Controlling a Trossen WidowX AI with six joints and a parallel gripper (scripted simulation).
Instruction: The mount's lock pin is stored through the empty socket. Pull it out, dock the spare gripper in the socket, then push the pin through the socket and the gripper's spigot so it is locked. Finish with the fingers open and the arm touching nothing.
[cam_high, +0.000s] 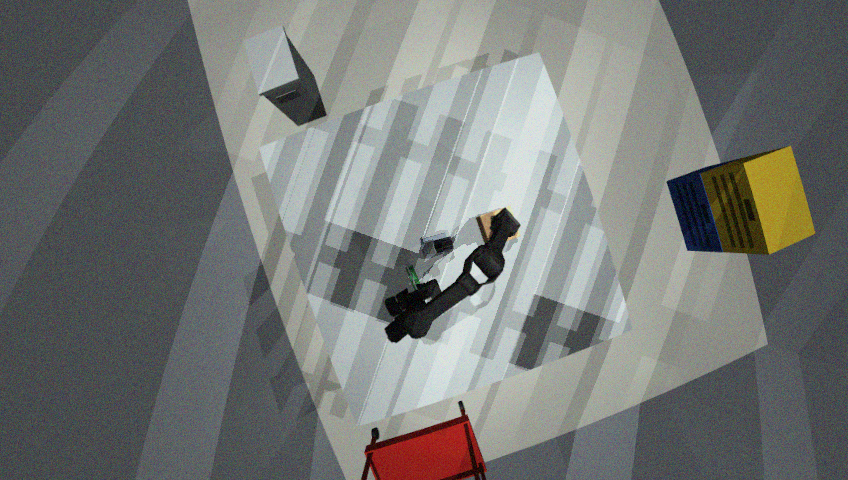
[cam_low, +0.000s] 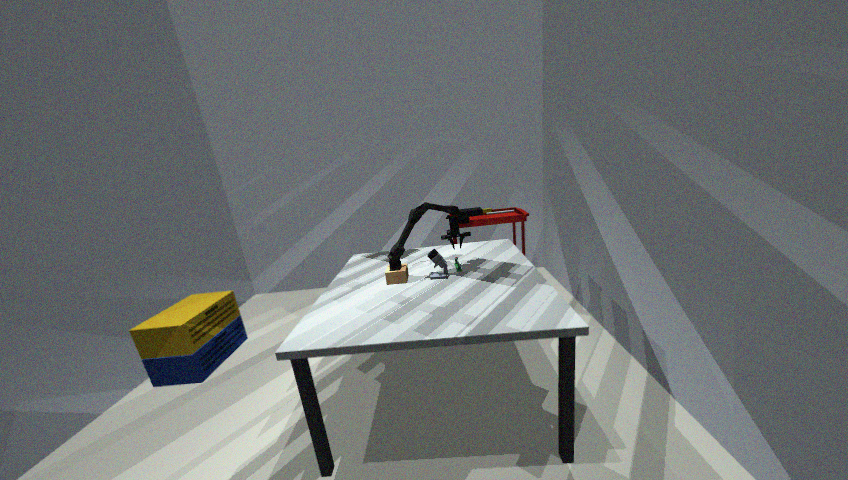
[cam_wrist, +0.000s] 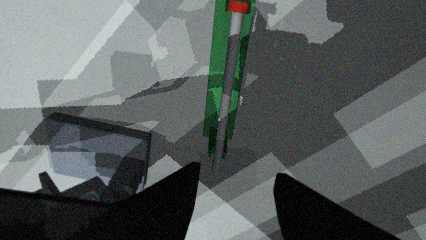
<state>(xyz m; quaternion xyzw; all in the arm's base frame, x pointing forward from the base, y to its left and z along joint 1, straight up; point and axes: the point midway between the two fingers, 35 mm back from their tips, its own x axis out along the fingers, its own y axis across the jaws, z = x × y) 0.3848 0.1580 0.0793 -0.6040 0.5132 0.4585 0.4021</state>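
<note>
My gripper tip is now 10 mm past the green part, 10 mm to the right of it and 110 mm above it. The rest, counted from my gripper tip: spare gripper (130 mm behind, 120 mm to the right, 10 mm below); grey mount (110 mm behind, 120 mm to the right, 80 mm below).
</note>
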